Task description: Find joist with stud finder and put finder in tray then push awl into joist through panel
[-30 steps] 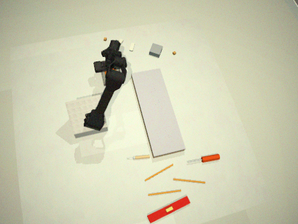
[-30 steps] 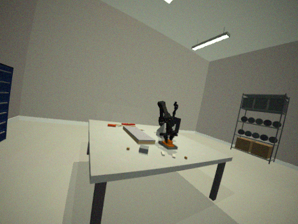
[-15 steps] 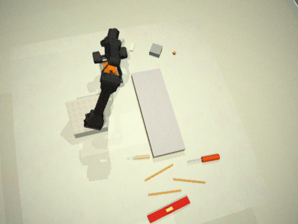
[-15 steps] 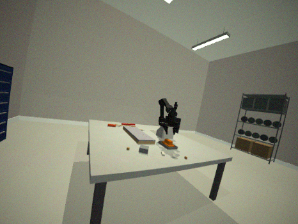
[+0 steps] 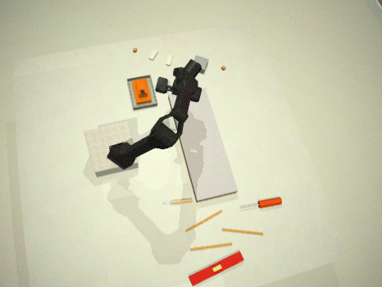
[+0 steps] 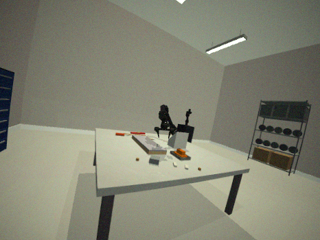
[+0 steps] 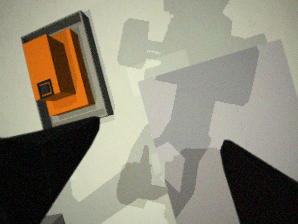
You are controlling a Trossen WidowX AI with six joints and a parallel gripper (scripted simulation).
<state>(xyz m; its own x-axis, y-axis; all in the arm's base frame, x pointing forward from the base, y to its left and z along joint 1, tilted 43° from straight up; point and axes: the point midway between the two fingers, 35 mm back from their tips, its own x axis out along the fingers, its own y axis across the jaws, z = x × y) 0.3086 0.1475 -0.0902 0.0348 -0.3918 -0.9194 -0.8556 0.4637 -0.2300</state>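
The awl is 430 mm to the right of my gripper tip, 150 mm behind it and 120 mm below it. Also, from my gripper tip: grey tray (130 mm behind, 120 mm to the left, 120 mm below); then small light (130 mm behind, 90 mm to the left, 70 mm below); then orange stud finder (130 mm behind, 110 mm to the left, 80 mm below).
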